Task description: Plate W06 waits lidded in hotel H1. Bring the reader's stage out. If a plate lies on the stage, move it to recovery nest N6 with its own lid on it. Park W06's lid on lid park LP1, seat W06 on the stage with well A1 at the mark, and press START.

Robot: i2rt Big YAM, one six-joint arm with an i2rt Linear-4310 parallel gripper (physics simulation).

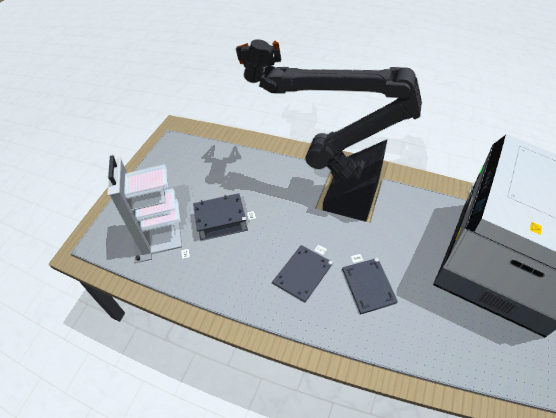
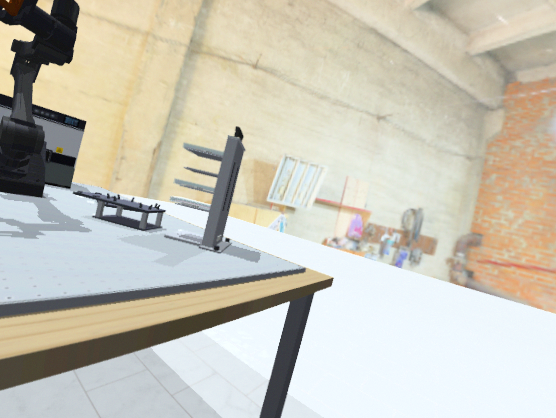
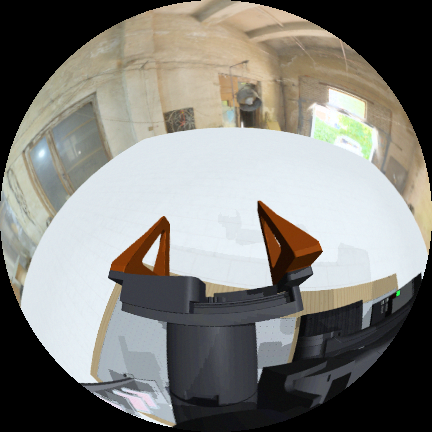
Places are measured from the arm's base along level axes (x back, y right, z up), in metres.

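Pixels of known places: gripper, fingertip midpoint: [image 3: 209,212]; arm's base, origin of the base link: [image 1: 348,175] [image 2: 12,160] [image 3: 323,343].
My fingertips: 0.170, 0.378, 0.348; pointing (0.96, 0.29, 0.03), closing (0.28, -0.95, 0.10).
Note:
Ahead of a thing's pixels: the offset from my fingertips to its top centre, as dx, dy, dz. "spot": to the spot under its first point.
My gripper [image 1: 259,45] [image 3: 209,212] is open and empty, high beyond the table's back edge; its orange fingers stand wide apart. The hotel [image 1: 131,220] [image 2: 226,190] stands at the table's left end, with several levels. Pink-welled plates @(-0.557, +0.139, -0.171) [image 1: 146,180] [image 3: 137,398] sit on its shelves; which is W06 cannot be read. The reader @(-0.284, -0.966, -0.092) [image 1: 517,255] [image 2: 72,138] stands at the right; its stage does not show. A raised dark stand [image 1: 220,212] [image 2: 132,205] and two low dark pads, one with pegs @(-0.534, -0.344, -0.425) [image 1: 302,272] and one with corner brackets @(spot: -0.516, -0.555, -0.433) [image 1: 370,287], bear no plate or lid; their labels are too small to read.
The arm's base [image 1: 350,192] stands at the table's back edge, between the raised stand and the reader. The wooden table edge [image 1: 210,345] [image 2: 150,330] runs around the grey perforated top. The hotel has a black handle @(spot: -0.617, +0.188, -0.095) [image 1: 112,170] on its post.

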